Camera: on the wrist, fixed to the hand. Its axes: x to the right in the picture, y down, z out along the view.
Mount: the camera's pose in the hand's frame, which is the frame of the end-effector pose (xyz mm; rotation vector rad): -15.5 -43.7 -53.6 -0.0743 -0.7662 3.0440
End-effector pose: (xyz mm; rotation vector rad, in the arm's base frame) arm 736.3 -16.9 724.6 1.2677 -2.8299 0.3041
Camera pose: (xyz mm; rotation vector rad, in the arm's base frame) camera 776.1 -23.8 782.9 2.2664 1.0601 0.2862
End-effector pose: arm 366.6 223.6 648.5 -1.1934 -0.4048 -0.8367
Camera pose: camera 316.1 173.9 647.8 -0.7613 0.9404 2.1981
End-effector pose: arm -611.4 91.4 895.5 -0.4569 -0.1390 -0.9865
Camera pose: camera -661.1 59.8 856.0 -0.4953 0.0331 2.1879
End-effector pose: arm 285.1 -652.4 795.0 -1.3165 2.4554 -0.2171
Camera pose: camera 307.1 -665.4 861.1 2.1936 1.1032 0.8094
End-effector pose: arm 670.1 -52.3 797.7 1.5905 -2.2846 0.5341
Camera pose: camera 718.4 -28.3 843.6 1.8801 1.4941 0.0147
